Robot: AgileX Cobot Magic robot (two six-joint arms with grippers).
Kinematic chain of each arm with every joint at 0, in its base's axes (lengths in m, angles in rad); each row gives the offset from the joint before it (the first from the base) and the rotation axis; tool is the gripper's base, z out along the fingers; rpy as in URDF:
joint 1: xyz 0 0 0.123 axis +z
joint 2: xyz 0 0 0 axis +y
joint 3: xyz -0.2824 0 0.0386 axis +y
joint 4: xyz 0.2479 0 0.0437 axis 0.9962 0 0.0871
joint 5: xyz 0 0 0 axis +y
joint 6: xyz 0.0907 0 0.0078 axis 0.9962 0 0.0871
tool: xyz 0 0 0 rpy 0 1.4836 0
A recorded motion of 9 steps. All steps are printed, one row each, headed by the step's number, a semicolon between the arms.
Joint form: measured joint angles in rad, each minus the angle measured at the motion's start. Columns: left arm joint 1, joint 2, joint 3, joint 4, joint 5, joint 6; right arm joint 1, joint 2, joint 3, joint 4, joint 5, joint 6.
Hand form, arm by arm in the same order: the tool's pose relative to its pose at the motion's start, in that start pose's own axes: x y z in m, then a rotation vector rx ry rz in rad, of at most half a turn. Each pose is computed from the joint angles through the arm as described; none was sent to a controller.
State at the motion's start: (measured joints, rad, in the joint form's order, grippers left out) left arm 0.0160 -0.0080 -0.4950 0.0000 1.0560 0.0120; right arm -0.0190 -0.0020 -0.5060 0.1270 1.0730 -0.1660
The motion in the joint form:
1: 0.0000 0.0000 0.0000 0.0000 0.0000 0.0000; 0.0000 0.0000 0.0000 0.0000 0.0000 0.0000
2: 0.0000 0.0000 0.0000 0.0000 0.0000 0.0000; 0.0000 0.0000 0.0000 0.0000 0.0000 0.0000
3: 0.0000 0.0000 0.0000 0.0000 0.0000 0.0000; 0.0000 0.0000 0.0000 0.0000 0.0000 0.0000
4: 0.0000 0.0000 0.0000 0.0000 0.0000 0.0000; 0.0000 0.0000 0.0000 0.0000 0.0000 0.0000
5: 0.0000 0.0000 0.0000 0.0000 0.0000 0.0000; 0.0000 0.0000 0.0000 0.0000 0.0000 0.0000
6: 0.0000 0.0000 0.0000 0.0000 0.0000 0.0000; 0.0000 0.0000 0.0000 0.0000 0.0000 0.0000
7: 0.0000 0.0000 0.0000 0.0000 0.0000 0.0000; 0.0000 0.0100 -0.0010 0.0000 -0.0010 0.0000
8: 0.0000 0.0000 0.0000 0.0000 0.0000 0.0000; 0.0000 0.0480 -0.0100 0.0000 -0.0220 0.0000
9: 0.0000 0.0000 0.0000 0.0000 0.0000 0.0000; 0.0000 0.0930 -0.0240 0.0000 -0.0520 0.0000
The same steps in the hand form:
1: 0.0000 0.0000 0.0000 0.0000 0.0000 0.0000; 0.0000 0.0000 0.0000 0.0000 0.0000 0.0000
2: 0.0000 0.0000 0.0000 0.0000 0.0000 0.0000; 0.0000 0.0000 0.0000 0.0000 0.0000 0.0000
3: 0.0000 0.0000 0.0000 0.0000 0.0000 0.0000; 0.0000 0.0000 0.0000 0.0000 0.0000 0.0000
4: 0.0000 0.0000 0.0000 0.0000 0.0000 0.0000; 0.0000 0.0000 0.0000 0.0000 0.0000 0.0000
5: 0.0000 0.0000 0.0000 0.0000 0.0000 0.0000; 0.0000 0.0000 0.0000 0.0000 0.0000 0.0000
6: 0.0000 0.0000 0.0000 0.0000 0.0000 0.0000; 0.0000 0.0000 0.0000 0.0000 0.0000 0.0000
7: 0.0000 0.0000 0.0000 0.0000 0.0000 0.0000; -0.0010 -0.0002 0.0011 -0.0008 0.0079 0.0010
8: 0.0000 0.0000 0.0000 0.0000 0.0000 0.0000; -0.0074 -0.0014 0.0044 -0.0003 0.0159 0.0042
9: 0.0000 0.0000 0.0000 0.0000 0.0000 0.0000; -0.0161 -0.0029 0.0079 0.0016 0.0169 0.0076

